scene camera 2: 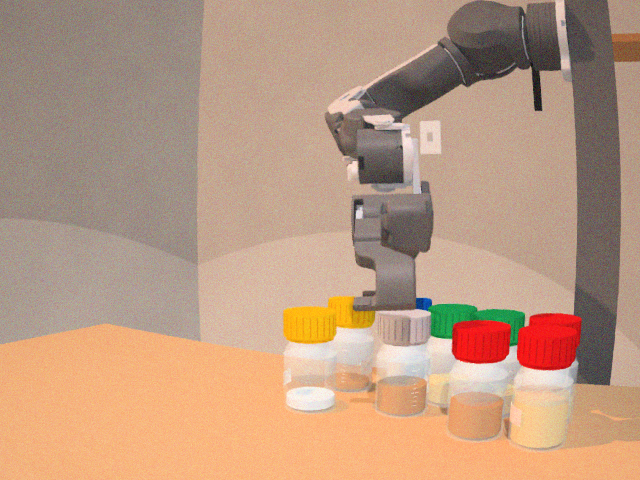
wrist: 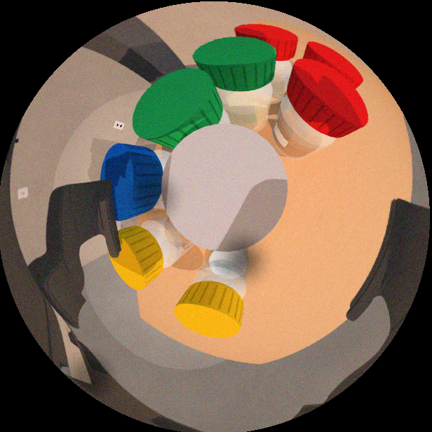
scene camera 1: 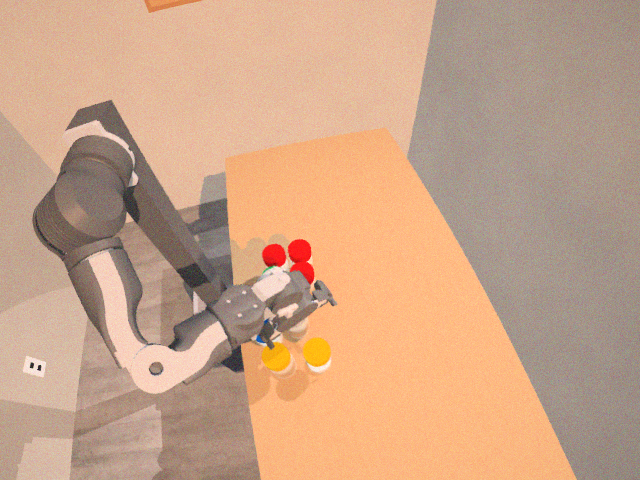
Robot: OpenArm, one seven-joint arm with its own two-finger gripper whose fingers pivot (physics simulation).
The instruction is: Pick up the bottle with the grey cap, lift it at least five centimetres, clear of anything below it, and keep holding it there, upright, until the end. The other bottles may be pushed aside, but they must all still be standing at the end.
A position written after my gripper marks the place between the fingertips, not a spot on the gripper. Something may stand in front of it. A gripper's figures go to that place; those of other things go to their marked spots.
Labels:
My gripper (wrist: 212,243) is 0.04 m from the lens. A yellow-capped bottle (wrist: 212,306): 0.09 m from the lens.

